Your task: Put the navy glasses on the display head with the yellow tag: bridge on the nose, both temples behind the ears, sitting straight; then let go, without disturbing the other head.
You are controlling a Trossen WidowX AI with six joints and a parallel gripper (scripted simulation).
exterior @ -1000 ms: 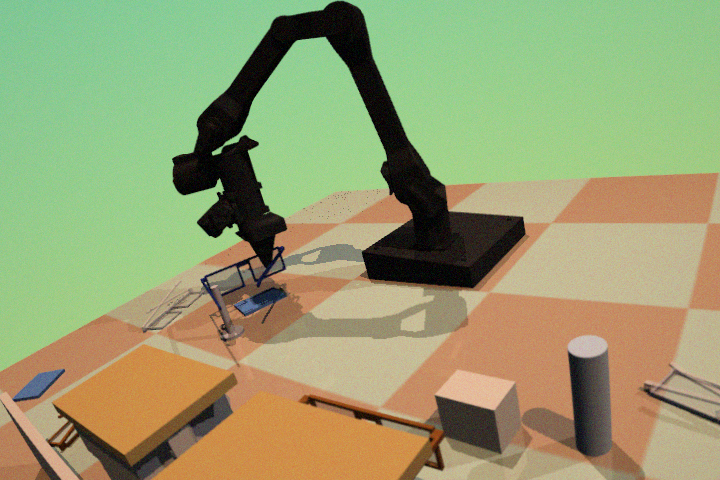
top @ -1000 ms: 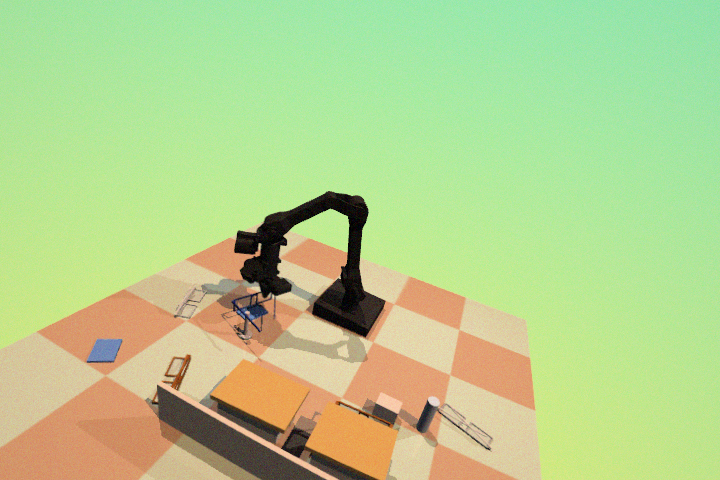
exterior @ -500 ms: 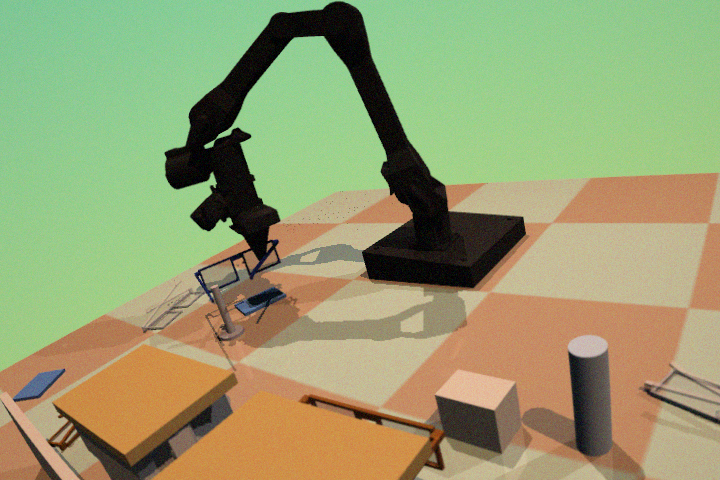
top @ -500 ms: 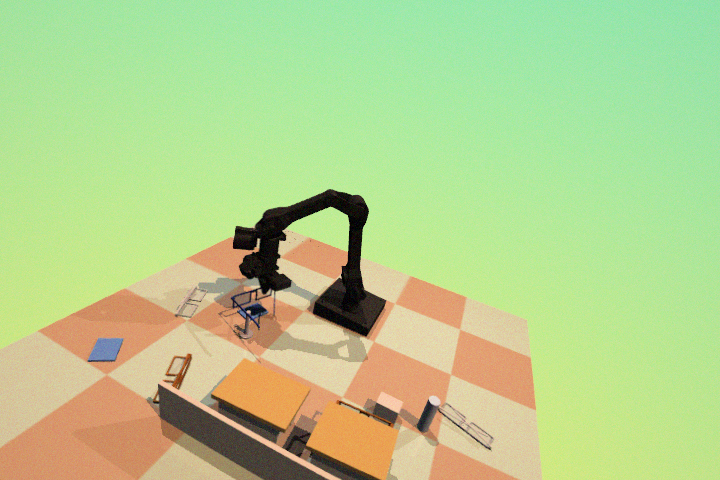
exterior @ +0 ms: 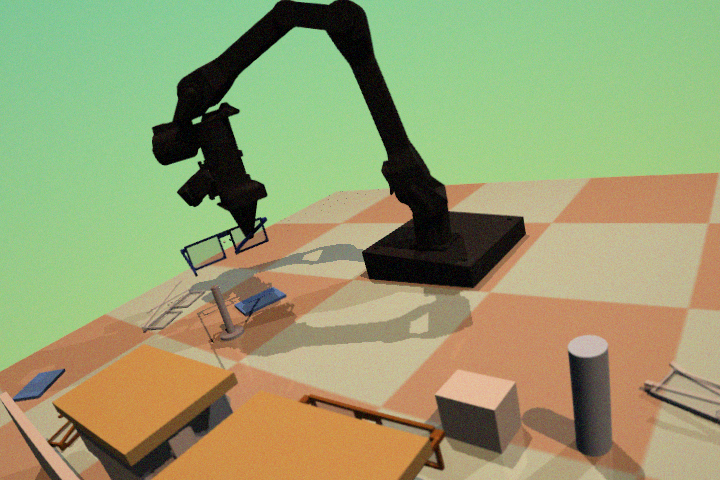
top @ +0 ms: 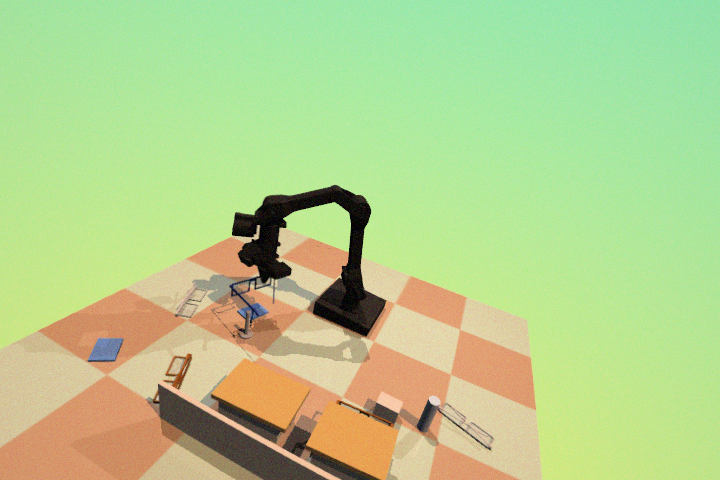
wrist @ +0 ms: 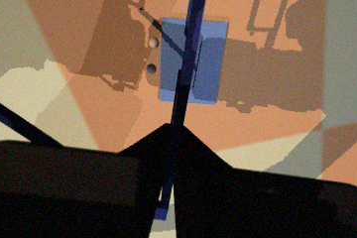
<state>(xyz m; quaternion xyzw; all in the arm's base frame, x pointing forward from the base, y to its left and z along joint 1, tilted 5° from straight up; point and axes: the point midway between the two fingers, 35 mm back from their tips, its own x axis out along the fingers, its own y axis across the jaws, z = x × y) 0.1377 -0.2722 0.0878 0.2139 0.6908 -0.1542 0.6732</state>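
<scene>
Right now my gripper tip is 110 mm short of the grey post stand, 10 mm to the right of it and 90 mm above it. From my gripper tip the other things lie so: low wall 470 mm ahead, 280 mm to the left, 60 mm below.
</scene>
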